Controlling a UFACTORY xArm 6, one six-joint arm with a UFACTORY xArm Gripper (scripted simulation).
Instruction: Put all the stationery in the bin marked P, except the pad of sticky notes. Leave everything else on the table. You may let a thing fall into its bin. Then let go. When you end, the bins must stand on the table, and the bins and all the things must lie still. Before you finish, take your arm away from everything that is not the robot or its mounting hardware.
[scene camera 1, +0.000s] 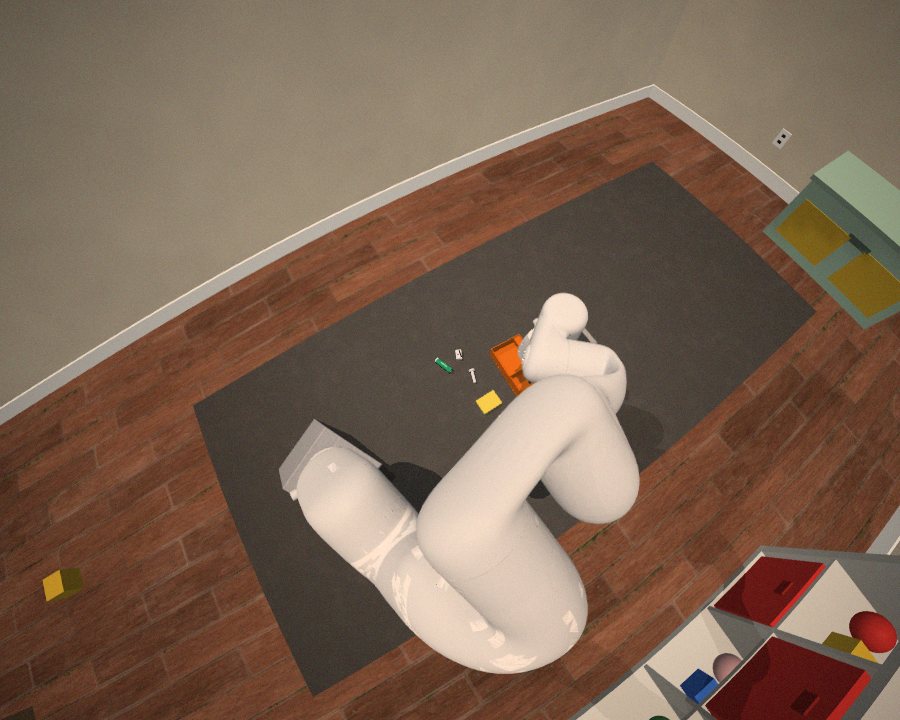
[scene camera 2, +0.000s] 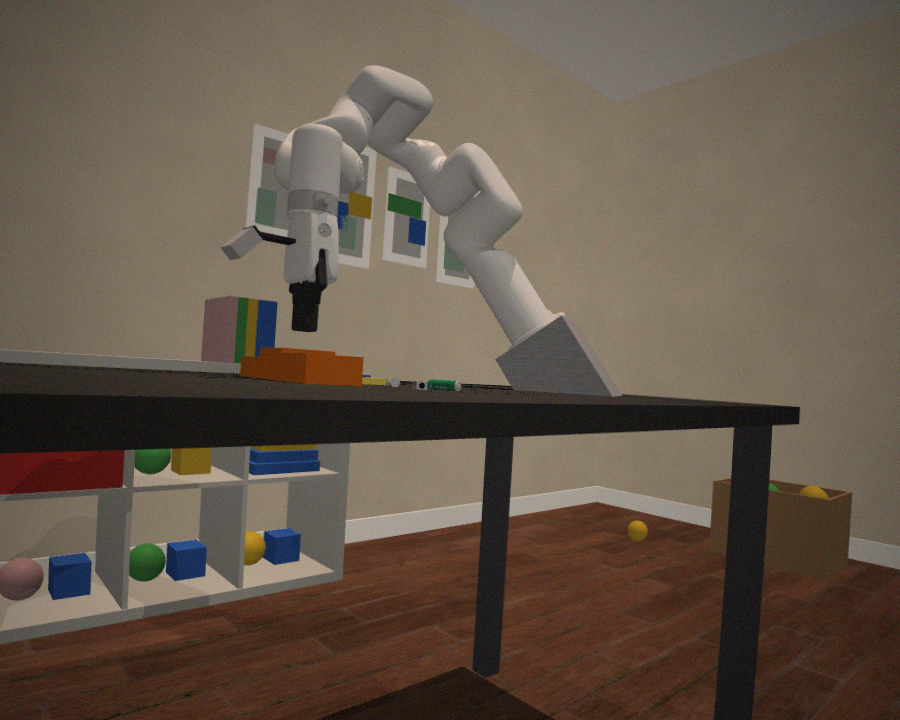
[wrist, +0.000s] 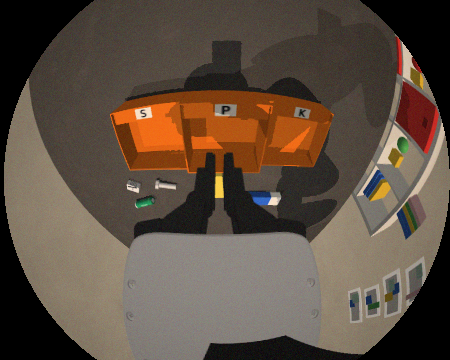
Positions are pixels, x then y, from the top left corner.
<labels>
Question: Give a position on an orange bin unit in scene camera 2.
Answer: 281, 364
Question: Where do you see an orange bin unit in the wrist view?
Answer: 219, 121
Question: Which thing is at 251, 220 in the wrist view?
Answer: My gripper.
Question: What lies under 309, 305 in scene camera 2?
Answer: My gripper.
</labels>
